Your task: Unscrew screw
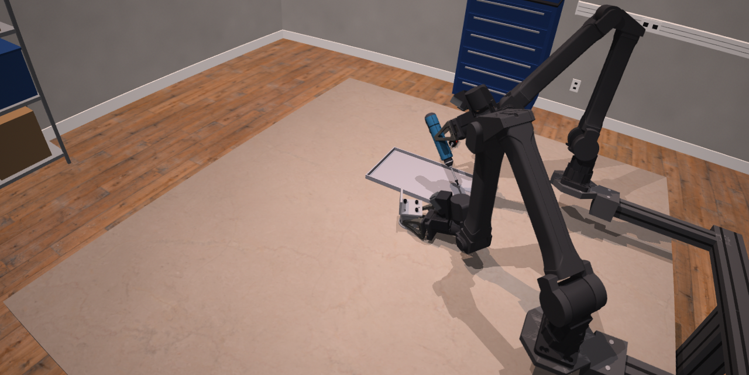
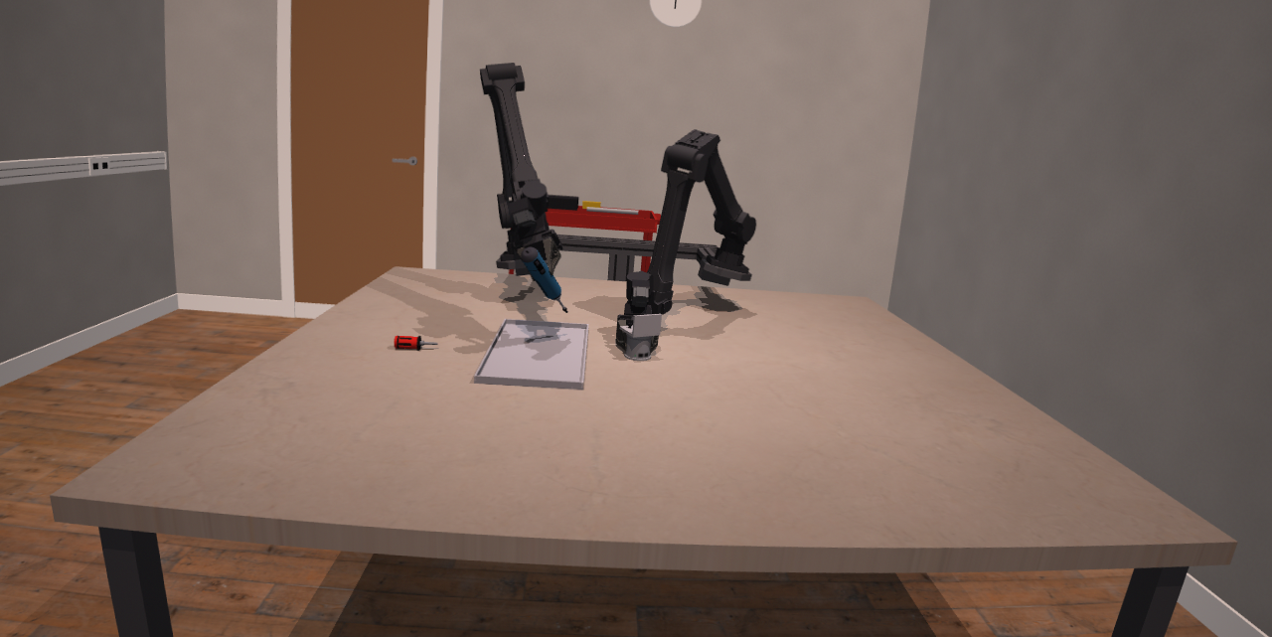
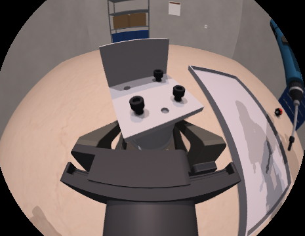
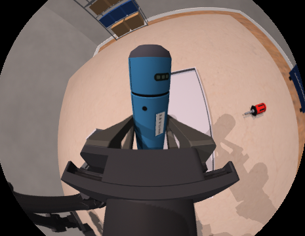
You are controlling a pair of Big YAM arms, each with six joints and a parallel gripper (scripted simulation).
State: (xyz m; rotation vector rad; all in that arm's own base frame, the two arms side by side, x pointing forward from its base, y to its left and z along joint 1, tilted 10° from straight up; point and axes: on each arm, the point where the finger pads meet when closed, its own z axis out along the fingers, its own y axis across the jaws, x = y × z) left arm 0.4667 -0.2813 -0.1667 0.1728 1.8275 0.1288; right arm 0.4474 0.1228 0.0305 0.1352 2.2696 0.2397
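The joint module is 1 cm above my left hand. From my left hand the other things lie so: flat grey tray: 23 cm to the right, 2 cm below; red-handled screwdriver: 51 cm to the right, 1 cm below; grey l-shaped bracket: 5 cm above.
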